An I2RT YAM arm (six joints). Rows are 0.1 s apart.
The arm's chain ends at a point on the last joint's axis. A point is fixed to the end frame.
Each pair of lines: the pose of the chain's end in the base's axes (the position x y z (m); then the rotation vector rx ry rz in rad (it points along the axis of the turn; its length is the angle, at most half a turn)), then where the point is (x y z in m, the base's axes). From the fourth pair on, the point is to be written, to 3 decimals.
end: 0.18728, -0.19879, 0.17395, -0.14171, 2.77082, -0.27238
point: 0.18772 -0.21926 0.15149
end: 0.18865, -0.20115, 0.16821, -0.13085, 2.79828, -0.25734
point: 0.18835 -0.22135 0.14550
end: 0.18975, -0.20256, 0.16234, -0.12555, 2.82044, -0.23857
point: 0.18890 -0.22243 0.13936
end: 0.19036, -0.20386, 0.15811, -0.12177, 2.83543, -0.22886
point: 0.189 -0.224 0.135
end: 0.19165, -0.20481, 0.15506, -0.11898, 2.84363, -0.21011
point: 0.190 -0.224 0.132
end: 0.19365, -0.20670, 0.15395, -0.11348, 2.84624, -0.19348
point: 0.192 -0.226 0.130
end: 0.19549, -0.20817, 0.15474, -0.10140, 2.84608, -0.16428
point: 0.194 -0.227 0.131
